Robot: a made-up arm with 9 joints. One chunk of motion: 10 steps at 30 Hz.
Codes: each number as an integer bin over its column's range. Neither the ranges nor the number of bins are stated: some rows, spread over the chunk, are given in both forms.
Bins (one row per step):
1: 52 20 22 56 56 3
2: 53 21 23 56 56 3
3: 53 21 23 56 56 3
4: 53 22 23 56 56 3
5: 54 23 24 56 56 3
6: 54 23 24 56 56 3
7: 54 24 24 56 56 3
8: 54 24 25 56 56 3
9: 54 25 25 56 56 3
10: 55 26 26 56 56 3
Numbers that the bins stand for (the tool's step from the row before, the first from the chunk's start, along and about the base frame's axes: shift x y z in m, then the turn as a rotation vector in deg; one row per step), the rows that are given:
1: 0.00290 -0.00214 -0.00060 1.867 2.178 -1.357
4: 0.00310 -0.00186 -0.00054 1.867 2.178 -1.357
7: 0.00329 -0.00157 -0.00048 1.867 2.178 -1.357
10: 0.00348 -0.00129 -0.00035 1.867 2.178 -1.357
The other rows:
2: 0.00310 -0.00200 -0.00054 1.867 2.178 -1.357
3: 0.00310 -0.00200 -0.00054 1.867 2.178 -1.357
5: 0.00329 -0.00171 -0.00048 1.867 2.178 -1.357
6: 0.00329 -0.00171 -0.00048 1.867 2.178 -1.357
8: 0.00329 -0.00157 -0.00041 1.867 2.178 -1.357
9: 0.00329 -0.00143 -0.00041 1.867 2.178 -1.357

